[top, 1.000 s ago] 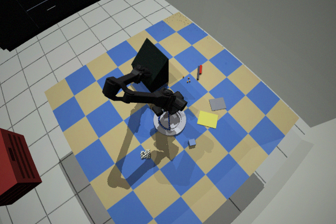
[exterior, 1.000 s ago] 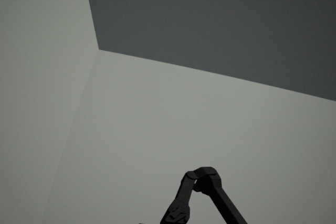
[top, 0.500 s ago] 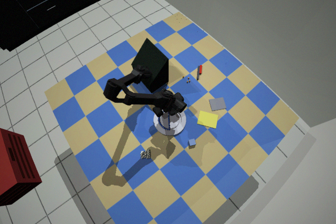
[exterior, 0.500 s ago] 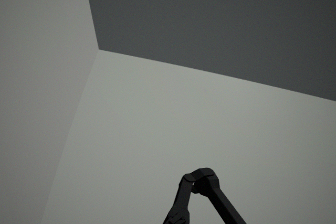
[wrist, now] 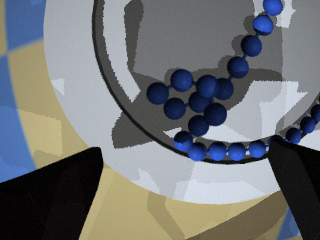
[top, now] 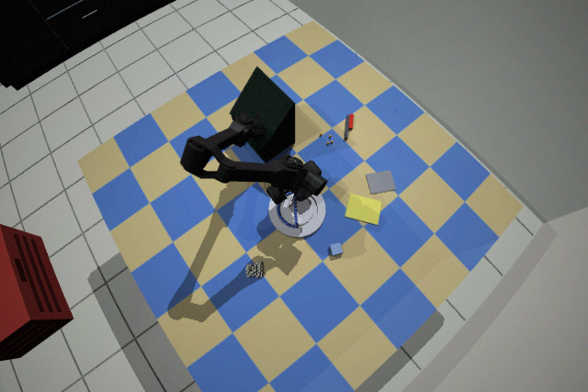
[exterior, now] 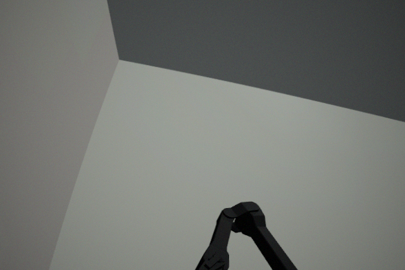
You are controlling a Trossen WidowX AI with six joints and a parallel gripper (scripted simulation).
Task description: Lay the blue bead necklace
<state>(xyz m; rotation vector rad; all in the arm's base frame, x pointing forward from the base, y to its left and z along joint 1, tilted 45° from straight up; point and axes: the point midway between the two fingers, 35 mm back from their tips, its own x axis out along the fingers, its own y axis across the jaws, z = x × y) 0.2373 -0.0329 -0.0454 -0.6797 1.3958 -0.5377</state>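
My gripper tip is 60 mm short of the round white bead board, 30 mm to the left of it and 10 mm above it. Round my gripper tip: small blue cube 250 mm ahead, 10 mm to the left, 10 mm below; then grey square 290 mm to the left, 140 mm ahead, 20 mm below; then yellow pad 190 mm ahead, 180 mm to the left, 20 mm below.
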